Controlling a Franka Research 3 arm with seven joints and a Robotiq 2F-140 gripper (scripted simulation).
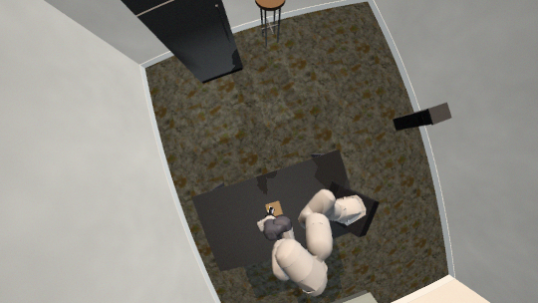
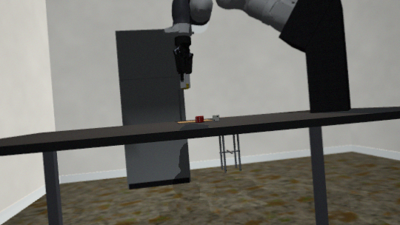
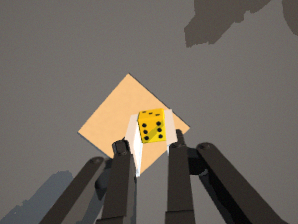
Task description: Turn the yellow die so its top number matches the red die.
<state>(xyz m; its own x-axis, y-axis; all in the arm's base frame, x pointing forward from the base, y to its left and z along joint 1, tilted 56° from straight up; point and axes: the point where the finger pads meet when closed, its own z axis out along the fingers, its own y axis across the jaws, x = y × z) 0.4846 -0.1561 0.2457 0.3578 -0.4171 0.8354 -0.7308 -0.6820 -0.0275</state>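
Right now my hand is 20 mm short of the tan mat, 80 mm to the right of it and 190 mm above it. Round my hand: white die: 230 mm to the left, 180 mm below; then red die: 50 mm ahead, 180 mm to the left, 180 mm below; then yellow die: 20 mm below.
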